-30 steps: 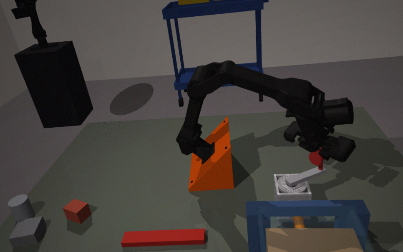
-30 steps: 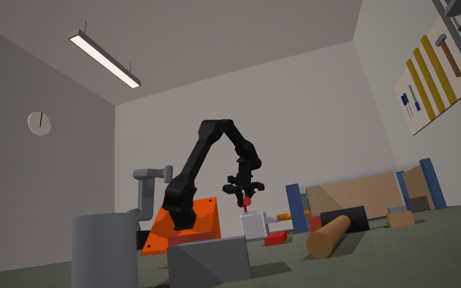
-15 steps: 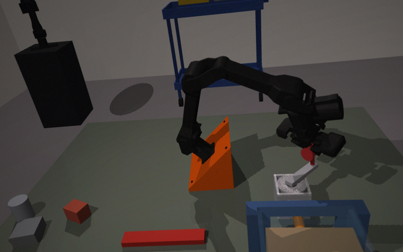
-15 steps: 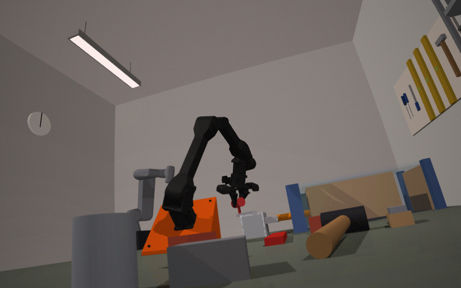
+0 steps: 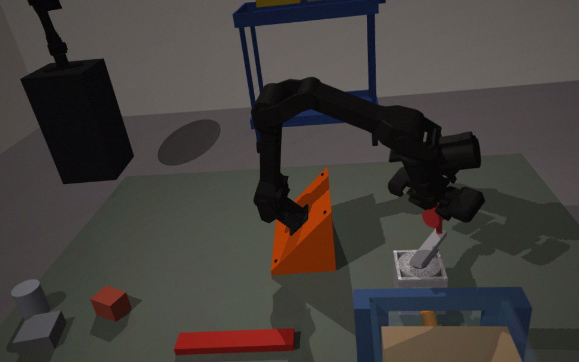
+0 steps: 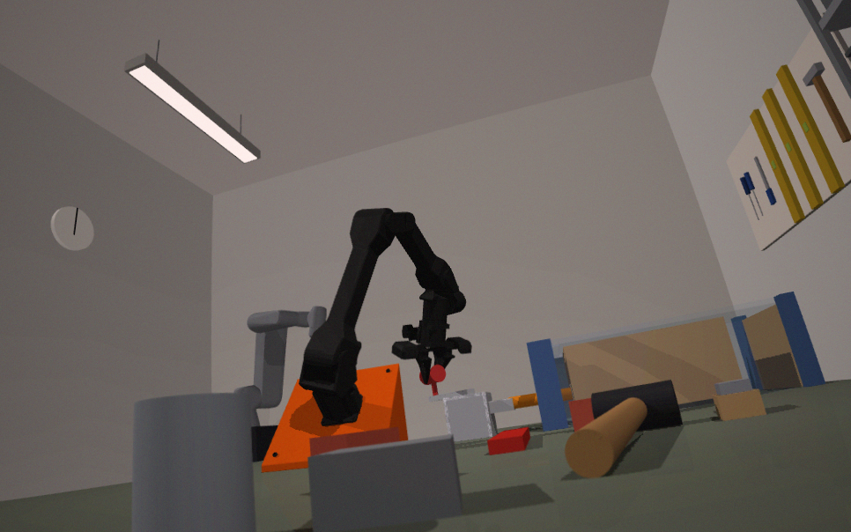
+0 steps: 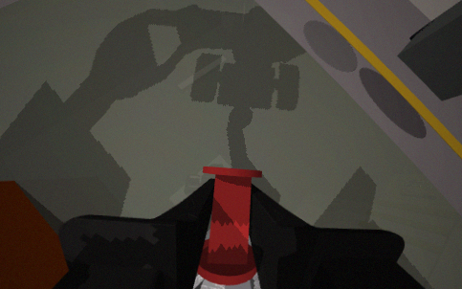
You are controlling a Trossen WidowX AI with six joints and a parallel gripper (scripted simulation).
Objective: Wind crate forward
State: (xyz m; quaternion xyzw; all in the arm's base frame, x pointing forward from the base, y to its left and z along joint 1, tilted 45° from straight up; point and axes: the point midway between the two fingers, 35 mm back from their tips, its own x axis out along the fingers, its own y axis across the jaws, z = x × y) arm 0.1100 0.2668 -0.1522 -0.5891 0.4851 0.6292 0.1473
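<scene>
My gripper tip is now 40 mm short of the grey crank arm, 30 mm to the left of it and 30 mm above it. The rest, counted from my gripper tip: frame 250 mm ahead, 80 mm to the right, 30 mm below; grey winch 80 mm ahead, 80 mm to the right, 100 mm below; red knob 10 mm ahead, 10 mm to the right.
</scene>
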